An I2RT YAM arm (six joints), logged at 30 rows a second.
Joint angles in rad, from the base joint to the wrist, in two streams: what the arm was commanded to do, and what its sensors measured. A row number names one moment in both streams.
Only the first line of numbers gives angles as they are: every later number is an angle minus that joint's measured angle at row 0.
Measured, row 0:
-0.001, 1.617, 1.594, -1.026, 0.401, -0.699
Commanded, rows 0 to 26:
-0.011, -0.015, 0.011, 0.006, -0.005, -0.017
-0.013, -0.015, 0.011, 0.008, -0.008, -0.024
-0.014, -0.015, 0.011, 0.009, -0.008, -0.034
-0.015, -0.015, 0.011, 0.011, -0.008, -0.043
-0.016, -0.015, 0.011, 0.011, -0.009, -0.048
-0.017, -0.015, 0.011, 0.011, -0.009, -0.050
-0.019, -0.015, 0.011, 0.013, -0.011, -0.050
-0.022, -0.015, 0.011, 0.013, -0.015, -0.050
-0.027, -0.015, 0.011, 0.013, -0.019, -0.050
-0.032, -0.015, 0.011, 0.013, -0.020, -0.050
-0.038, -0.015, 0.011, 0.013, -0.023, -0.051
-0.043, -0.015, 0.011, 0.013, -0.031, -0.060
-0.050, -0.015, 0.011, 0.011, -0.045, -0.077
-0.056, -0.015, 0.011, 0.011, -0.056, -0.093
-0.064, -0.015, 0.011, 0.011, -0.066, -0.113
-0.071, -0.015, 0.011, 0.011, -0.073, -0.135
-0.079, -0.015, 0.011, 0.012, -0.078, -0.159
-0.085, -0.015, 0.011, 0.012, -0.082, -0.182
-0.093, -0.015, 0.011, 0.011, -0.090, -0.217
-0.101, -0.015, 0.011, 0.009, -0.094, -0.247
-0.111, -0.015, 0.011, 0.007, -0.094, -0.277
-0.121, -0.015, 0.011, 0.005, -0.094, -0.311
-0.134, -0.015, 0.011, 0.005, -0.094, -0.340
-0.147, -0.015, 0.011, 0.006, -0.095, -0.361
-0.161, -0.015, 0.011, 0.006, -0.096, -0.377
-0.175, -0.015, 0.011, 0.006, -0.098, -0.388
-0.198, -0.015, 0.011, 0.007, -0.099, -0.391
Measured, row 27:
-0.150, 0.000, 0.000, 0.005, -0.082, -0.299
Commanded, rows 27 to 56:
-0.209, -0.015, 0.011, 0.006, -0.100, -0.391
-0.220, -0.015, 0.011, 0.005, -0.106, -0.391
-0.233, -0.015, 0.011, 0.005, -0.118, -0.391
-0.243, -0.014, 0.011, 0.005, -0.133, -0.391
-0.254, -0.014, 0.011, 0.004, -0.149, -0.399
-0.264, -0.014, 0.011, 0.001, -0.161, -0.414
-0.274, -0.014, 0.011, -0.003, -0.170, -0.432
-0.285, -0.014, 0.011, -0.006, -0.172, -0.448
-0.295, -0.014, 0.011, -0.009, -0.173, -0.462
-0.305, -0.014, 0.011, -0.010, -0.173, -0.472
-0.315, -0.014, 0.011, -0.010, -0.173, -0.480
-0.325, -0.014, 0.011, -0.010, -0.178, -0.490
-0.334, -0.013, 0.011, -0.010, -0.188, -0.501
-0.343, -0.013, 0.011, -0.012, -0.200, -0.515
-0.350, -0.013, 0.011, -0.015, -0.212, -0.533
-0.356, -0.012, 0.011, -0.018, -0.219, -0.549
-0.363, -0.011, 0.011, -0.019, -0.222, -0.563
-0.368, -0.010, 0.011, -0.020, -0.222, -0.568
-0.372, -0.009, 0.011, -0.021, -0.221, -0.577
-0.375, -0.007, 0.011, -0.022, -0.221, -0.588
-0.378, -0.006, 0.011, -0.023, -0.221, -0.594
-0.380, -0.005, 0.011, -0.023, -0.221, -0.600
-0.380, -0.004, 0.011, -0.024, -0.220, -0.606
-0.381, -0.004, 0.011, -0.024, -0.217, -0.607
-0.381, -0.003, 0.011, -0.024, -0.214, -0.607
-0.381, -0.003, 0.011, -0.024, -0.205, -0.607
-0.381, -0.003, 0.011, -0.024, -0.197, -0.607
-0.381, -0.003, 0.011, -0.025, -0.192, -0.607
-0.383, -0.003, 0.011, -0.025, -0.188, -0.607
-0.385, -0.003, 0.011, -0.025, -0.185, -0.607
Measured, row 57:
-0.375, 0.000, 0.000, -0.022, -0.196, -0.586
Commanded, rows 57 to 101:
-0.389, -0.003, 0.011, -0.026, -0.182, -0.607
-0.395, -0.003, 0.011, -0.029, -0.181, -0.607
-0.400, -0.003, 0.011, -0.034, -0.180, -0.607
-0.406, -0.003, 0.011, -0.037, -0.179, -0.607
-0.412, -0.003, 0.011, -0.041, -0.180, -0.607
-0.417, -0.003, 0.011, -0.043, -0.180, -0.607
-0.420, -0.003, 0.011, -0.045, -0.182, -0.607
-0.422, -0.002, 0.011, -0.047, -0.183, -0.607
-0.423, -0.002, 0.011, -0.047, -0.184, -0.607
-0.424, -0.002, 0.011, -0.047, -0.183, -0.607
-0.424, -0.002, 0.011, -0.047, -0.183, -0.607
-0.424, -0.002, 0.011, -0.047, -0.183, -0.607
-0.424, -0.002, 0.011, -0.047, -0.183, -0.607
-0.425, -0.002, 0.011, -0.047, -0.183, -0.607
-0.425, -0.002, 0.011, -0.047, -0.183, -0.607
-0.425, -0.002, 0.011, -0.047, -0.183, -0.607
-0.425, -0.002, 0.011, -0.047, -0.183, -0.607
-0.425, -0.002, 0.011, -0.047, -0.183, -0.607
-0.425, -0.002, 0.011, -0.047, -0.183, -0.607
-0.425, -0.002, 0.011, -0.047, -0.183, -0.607
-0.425, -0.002, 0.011, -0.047, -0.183, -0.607
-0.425, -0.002, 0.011, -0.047, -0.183, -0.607
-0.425, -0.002, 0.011, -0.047, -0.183, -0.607
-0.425, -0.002, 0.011, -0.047, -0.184, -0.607
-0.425, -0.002, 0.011, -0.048, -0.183, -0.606
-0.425, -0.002, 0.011, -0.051, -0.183, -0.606
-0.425, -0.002, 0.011, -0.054, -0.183, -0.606
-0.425, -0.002, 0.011, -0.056, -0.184, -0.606
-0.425, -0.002, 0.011, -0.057, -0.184, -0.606
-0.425, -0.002, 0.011, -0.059, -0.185, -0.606
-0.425, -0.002, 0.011, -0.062, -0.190, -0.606
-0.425, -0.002, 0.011, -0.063, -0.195, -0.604
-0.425, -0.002, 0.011, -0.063, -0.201, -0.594
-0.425, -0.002, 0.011, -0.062, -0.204, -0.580
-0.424, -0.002, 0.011, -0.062, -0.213, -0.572
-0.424, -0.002, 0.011, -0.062, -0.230, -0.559
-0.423, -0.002, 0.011, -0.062, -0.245, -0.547
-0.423, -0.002, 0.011, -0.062, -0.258, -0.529
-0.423, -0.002, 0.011, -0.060, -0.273, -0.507
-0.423, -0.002, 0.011, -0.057, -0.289, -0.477
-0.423, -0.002, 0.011, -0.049, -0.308, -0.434
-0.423, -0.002, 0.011, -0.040, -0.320, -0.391
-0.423, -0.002, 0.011, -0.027, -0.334, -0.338
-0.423, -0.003, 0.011, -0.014, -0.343, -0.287
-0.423, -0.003, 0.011, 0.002, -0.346, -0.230
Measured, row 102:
-0.418, 0.001, 0.000, -0.021, -0.280, -0.433
